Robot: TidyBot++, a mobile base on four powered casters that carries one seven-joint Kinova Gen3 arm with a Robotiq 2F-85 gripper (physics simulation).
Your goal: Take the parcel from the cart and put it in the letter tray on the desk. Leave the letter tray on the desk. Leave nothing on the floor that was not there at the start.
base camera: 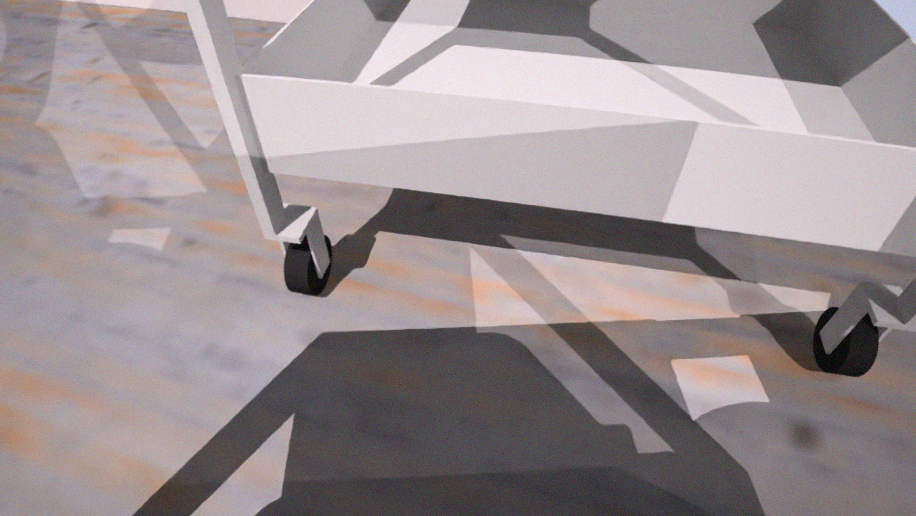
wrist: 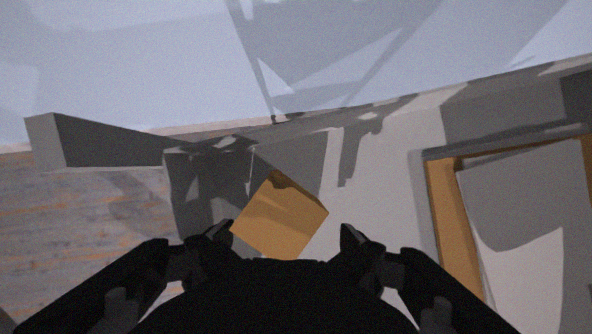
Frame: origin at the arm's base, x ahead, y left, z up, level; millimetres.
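Where they show: gripper, fingertip midpoint: (wrist: 287, 233).
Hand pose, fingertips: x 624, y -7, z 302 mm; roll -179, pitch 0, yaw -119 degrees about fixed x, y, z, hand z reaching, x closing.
Things, the pixels of their top centre, and the offset from my fingertips. Level surfaces: height alone.
- small orange-brown box at its top centre: (wrist: 279, 221) dx +16, dy -2, dz +21 mm
- orange-brown open box at its top centre: (wrist: 530, 265) dx -140, dy -188, dz -25 mm
- wood floor at its surface level: dz -698 mm
The parcel, a small orange-brown box (wrist: 280, 217), sits in a corner of the cart's upper tray in the wrist view, turned at an angle to the walls. The light grey cart (base camera: 461, 141) (wrist: 387, 200) shows in both views. My gripper (wrist: 287, 233) is open and holds nothing. In the wrist view its fingertips stand to either side of the parcel's lower part; how far above it they are I cannot tell. The desk and the letter tray do not show.
An orange-brown open box (wrist: 452, 215) with white sheets (wrist: 530, 275) in it stands on the cart, right of the parcel. A grey cart post (base camera: 224, 96) (wrist: 42, 142) rises at a corner. Black caster wheels (base camera: 307, 266) (base camera: 846, 342) stand on the wood floor (base camera: 160, 307).
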